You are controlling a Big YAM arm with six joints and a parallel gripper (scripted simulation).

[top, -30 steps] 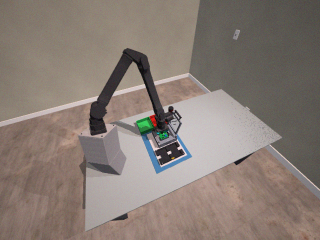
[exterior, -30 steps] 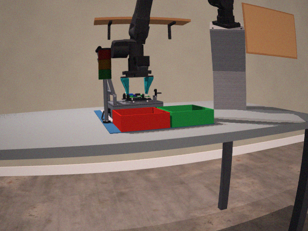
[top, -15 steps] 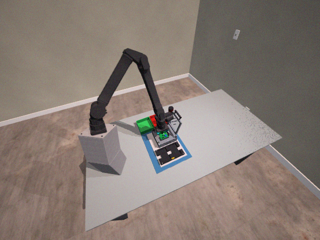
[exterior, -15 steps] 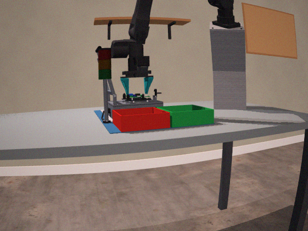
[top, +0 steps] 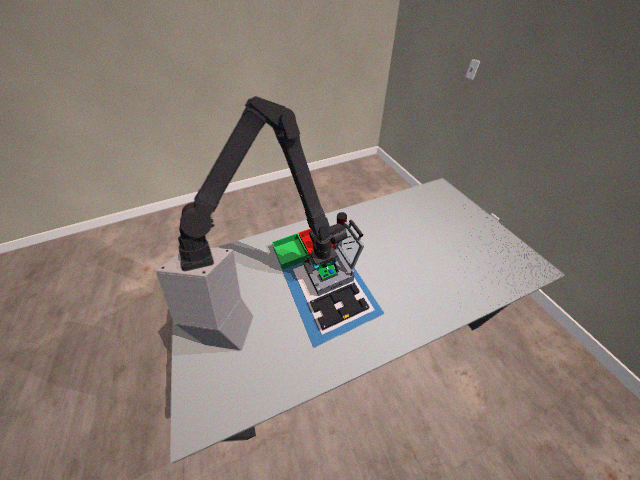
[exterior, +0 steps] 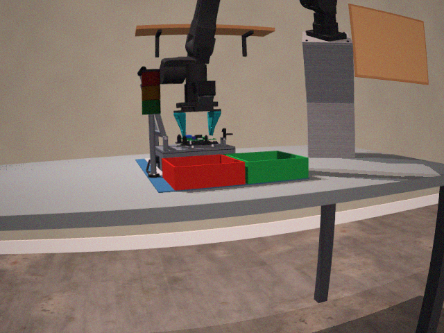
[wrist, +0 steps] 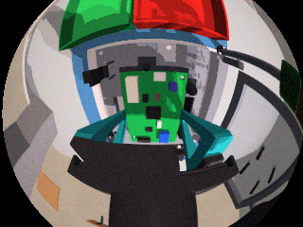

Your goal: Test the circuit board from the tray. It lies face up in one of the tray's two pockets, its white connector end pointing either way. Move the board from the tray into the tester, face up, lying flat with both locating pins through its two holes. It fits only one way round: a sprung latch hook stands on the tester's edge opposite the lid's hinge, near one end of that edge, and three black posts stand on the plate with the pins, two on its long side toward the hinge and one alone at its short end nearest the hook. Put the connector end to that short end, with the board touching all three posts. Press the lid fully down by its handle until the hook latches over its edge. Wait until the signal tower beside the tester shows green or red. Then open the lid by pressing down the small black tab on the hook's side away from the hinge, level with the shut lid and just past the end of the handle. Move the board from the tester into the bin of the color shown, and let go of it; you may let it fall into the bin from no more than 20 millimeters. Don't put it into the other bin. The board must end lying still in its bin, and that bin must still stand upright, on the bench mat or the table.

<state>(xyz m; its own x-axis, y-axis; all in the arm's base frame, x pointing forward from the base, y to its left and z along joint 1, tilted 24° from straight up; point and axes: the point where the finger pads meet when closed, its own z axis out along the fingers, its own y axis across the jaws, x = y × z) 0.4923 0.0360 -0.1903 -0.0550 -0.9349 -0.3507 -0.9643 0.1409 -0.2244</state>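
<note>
My hand is right at the green circuit board. Also, from my hand: tester lid: 12 cm ahead, 10 cm above, 1 cm to the right; tester plate: 1 cm to the left, 1 cm below, 1 cm ahead; latch hook: 6 cm to the left, 6 cm behind.
</note>
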